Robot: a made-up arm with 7 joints.
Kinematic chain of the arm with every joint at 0, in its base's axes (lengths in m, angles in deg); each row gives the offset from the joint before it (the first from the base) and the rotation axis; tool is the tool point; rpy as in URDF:
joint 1: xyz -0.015 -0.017 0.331 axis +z
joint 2: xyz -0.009 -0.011 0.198 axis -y
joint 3: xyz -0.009 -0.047 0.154 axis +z
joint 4: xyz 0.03 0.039 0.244 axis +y
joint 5: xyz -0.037 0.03 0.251 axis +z
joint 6: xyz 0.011 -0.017 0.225 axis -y
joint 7: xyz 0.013 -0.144 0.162 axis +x
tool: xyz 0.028 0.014 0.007 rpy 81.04 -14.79 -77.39
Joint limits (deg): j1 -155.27..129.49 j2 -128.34..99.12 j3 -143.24..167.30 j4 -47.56..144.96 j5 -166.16..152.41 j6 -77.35..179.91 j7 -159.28..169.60
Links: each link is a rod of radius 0.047 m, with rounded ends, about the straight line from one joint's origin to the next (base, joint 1, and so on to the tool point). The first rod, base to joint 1, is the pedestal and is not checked.
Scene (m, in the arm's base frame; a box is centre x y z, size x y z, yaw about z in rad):
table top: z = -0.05
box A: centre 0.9 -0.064 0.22 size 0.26 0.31 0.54 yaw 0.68
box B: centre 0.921 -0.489 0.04 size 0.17 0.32 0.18 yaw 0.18
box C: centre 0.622 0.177 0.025 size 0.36 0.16 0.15 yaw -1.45
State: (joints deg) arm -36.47 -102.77 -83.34 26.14 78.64 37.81 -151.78
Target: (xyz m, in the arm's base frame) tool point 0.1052 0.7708 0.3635
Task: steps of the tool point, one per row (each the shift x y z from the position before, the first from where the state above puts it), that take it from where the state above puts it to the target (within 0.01 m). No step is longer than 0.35 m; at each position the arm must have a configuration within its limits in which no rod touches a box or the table.
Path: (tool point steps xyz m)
1: 0.1285 0.0669 0.0718
2: 0.1354 0.1154 0.0584
3: 0.1269 0.1709 0.0615
4: 0.0895 0.2253 0.0785
5: 0.0180 0.2635 0.1028
6: -0.0524 0.3075 -0.1082
7: -0.1695 0.2693 -0.0911
8: -0.2616 0.1859 -0.0694
9: -0.3114 0.0721 -0.0442

